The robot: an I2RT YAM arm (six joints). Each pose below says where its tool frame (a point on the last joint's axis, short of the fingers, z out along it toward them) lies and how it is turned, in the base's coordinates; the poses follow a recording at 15 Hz.
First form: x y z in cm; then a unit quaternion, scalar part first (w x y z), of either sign.
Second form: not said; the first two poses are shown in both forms.
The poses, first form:
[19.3, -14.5, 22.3, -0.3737, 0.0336, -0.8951, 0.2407]
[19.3, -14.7, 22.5, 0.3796, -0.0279, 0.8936, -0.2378]
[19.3, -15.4, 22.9, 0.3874, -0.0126, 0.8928, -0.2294]
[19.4, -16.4, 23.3, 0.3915, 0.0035, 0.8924, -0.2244]
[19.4, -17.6, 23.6, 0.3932, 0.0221, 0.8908, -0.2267]
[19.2, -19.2, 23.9, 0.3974, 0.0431, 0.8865, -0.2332]
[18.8, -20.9, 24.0, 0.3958, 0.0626, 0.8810, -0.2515]
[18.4, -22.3, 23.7, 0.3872, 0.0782, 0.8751, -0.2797]
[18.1, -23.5, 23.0, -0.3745, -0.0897, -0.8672, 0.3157]
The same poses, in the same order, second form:
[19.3, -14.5, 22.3, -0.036, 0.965, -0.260, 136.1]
[19.3, -14.7, 22.5, -0.030, 0.966, -0.257, 135.4]
[19.3, -15.4, 22.9, -0.014, 0.968, -0.249, 134.4]
[19.4, -16.4, 23.3, 0.004, 0.970, -0.244, 133.9]
[19.4, -17.6, 23.6, 0.024, 0.969, -0.247, 133.7]
[19.2, -19.2, 23.9, 0.047, 0.966, -0.254, 133.2]
[18.8, -20.9, 24.0, 0.068, 0.959, -0.274, 133.4]
[18.4, -22.3, 23.7, 0.085, 0.949, -0.303, 134.4]
[18.1, -23.5, 23.0, 0.097, 0.935, -0.340, 136.0]

